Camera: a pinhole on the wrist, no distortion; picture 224 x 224 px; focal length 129.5 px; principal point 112.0 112.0 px. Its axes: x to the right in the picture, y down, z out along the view. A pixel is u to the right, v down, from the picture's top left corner.
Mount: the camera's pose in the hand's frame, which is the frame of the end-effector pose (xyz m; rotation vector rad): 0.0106 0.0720 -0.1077 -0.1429 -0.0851 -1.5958
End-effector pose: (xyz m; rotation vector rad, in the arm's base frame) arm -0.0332 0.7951 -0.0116 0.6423 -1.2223 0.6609
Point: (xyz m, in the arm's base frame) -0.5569 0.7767 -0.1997
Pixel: 45.0 14.0
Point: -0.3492 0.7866 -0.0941
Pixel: 67.5 39.0
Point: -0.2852 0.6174 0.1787
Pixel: 124.5 137.3
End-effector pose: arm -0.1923 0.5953 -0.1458 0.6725 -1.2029 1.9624
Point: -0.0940 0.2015 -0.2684
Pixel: 123.6 17.2
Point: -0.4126 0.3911 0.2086
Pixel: 134.1 202.9
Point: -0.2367 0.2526 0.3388
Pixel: 170.1 166.5
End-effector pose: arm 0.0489 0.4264 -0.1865 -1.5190 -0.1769 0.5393
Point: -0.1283 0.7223 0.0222
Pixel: 208.4 84.6
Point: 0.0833 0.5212 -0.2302
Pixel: 160.7 162.1
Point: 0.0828 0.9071 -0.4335
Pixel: 93.9 175.5
